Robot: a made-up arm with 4 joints. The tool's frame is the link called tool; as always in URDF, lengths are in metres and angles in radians. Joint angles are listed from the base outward.
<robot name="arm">
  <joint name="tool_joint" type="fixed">
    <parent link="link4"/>
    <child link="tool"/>
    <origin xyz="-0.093 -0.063 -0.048" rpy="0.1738 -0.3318 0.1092"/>
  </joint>
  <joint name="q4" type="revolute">
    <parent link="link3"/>
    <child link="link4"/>
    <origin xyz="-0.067 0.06 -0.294"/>
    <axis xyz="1 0 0"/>
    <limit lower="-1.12" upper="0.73"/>
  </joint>
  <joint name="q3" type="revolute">
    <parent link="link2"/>
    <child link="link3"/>
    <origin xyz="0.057 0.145 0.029"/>
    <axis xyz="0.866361 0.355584 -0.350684"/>
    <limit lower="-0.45" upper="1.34"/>
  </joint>
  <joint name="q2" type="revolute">
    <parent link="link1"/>
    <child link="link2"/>
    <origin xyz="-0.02 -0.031 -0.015"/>
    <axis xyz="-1 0 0"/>
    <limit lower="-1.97" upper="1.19"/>
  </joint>
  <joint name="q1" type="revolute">
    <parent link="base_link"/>
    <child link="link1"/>
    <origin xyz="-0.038 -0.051 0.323"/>
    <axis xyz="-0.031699 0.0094 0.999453"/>
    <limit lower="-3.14" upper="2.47"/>
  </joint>
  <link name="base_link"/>
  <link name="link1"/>
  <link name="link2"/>
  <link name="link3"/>
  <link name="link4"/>
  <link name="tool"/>
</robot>
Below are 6 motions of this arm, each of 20 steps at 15 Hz.
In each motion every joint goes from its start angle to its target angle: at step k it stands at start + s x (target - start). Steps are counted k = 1, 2, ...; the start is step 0. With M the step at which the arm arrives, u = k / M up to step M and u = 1 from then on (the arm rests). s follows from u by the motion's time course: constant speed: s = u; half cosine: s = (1 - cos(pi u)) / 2; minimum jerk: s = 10 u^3 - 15 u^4 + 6 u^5.
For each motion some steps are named. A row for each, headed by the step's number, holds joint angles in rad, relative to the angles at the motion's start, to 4 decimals.
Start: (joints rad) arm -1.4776 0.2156 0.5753 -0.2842
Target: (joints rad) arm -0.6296 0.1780 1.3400 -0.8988
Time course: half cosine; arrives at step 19
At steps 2, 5, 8, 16, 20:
2: 0.0230 -0.0010 0.0207 -0.0167
5: 0.1368 -0.0061 0.1234 -0.0992
8: 0.3199 -0.0142 0.2885 -0.2319
16: 0.7969 -0.0353 0.7186 -0.5776
20: 0.8480 -0.0376 0.7647 -0.6146

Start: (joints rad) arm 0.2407 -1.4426 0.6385 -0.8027
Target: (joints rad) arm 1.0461 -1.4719 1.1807 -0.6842
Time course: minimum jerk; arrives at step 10
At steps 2, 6, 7, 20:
2: 0.0466 -0.0017 0.0314 0.0069
6: 0.5497 -0.0200 0.3701 0.0809
7: 0.6741 -0.0245 0.4538 0.0992
20: 0.8054 -0.0293 0.5422 0.1185

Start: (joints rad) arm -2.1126 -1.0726 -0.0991 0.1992
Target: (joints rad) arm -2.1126 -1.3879 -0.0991 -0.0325
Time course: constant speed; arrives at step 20
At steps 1, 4, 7, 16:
1: 0.0000 -0.0158 0.0000 -0.0116
4: 0.0000 -0.0631 0.0000 -0.0463
7: 0.0000 -0.1104 0.0000 -0.0811
16: 0.0000 -0.2522 0.0000 -0.1854

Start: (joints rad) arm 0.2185 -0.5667 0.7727 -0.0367
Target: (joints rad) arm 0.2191 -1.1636 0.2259 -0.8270
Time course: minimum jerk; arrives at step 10
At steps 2, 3, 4, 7, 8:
2: 0.0000 -0.0346 -0.0317 -0.0458
3: 0.0001 -0.0973 -0.0892 -0.1289
4: 0.0002 -0.1895 -0.1736 -0.2509
7: 0.0005 -0.4996 -0.4576 -0.6614
8: 0.0006 -0.5623 -0.5151 -0.7445

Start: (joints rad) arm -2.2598 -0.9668 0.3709 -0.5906
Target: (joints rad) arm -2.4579 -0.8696 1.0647 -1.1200
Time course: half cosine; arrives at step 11
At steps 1, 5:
1: -0.0040 0.0020 0.0141 -0.0107
5: -0.0850 0.0417 0.2975 -0.2270

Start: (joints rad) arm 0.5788 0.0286 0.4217 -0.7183
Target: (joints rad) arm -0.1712 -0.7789 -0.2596 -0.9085
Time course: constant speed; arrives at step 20
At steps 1, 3, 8, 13, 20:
1: -0.0375 -0.0404 -0.0341 -0.0095
3: -0.1125 -0.1211 -0.1022 -0.0285
8: -0.3000 -0.3230 -0.2725 -0.0761
13: -0.4875 -0.5249 -0.4428 -0.1236
20: -0.7500 -0.8075 -0.6813 -0.1902

